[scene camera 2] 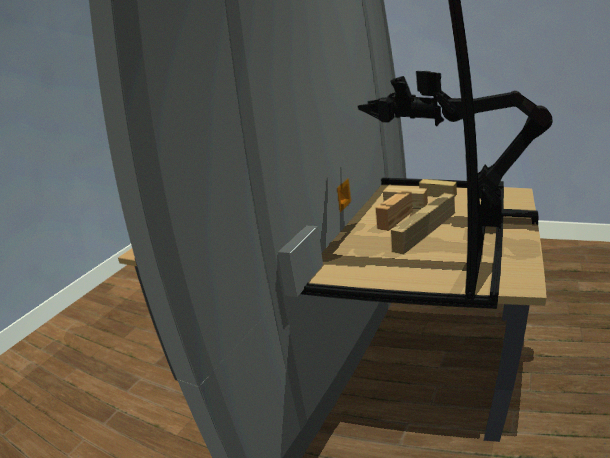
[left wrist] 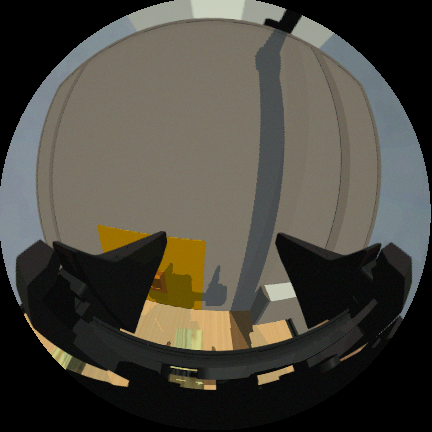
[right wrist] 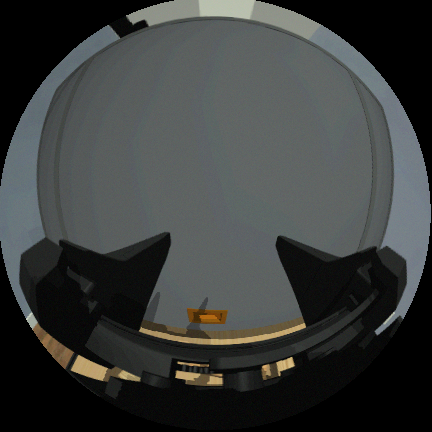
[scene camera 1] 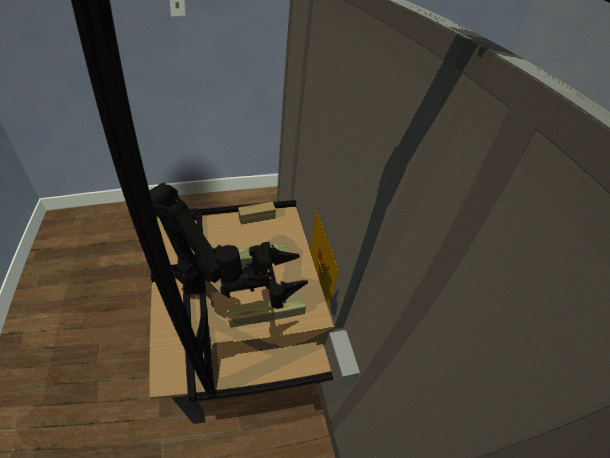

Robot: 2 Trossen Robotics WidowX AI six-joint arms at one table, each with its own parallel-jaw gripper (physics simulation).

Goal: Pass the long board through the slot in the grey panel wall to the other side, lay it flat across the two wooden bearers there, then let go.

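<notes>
There's a grey panel wall here. My left gripper is open and holds nothing, and you'd find my left gripper in the left wrist view too. My right gripper is open and holds nothing; the right wrist view shows my right gripper as well.
</notes>
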